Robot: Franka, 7 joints.
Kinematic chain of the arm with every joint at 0, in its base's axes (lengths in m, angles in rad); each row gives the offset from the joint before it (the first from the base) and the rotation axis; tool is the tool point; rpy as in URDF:
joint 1: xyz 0 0 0.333 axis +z
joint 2: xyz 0 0 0 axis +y
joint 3: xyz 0 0 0.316 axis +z
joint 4: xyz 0.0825 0 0 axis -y
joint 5: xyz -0.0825 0 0.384 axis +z
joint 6: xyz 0 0 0 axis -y
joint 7: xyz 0.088 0 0 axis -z
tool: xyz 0 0 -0.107 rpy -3.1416 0 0
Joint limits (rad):
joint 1: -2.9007..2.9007
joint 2: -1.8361..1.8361
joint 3: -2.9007..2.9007
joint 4: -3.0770..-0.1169
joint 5: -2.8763..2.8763
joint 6: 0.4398..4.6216
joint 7: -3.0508..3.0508
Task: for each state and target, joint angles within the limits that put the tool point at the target. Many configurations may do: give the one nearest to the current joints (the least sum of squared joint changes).
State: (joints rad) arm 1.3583 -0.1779 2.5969 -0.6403 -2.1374 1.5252 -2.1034
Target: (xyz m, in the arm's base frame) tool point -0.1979 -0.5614 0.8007
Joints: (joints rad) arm 1.6521 -0.3905 2.8085 -1.0551 -1.9496 1.1722 -2.1034
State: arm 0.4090 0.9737 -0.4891 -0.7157 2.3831 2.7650 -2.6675
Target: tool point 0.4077 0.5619 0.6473
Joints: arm 1.0569 0.4346 -0.0517 -1.0296 2.5147 3.1675 -2.6675
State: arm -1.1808 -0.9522 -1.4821 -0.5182 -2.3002 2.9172 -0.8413
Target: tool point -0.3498 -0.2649 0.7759
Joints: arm -0.9652 -0.7490 -1.0900 -1.5566 -2.4529 3.5121 -0.8413
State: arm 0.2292 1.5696 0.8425 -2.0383 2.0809 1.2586 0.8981
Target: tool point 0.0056 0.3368 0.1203
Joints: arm 0.0483 1.4648 0.6747 -2.6808 1.8743 1.1057 0.8981
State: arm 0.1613 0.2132 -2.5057 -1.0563 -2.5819 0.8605 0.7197
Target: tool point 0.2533 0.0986 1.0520
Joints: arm 0.4206 0.6081 -2.6740 -0.6834 -2.5883 0.9292 0.7197
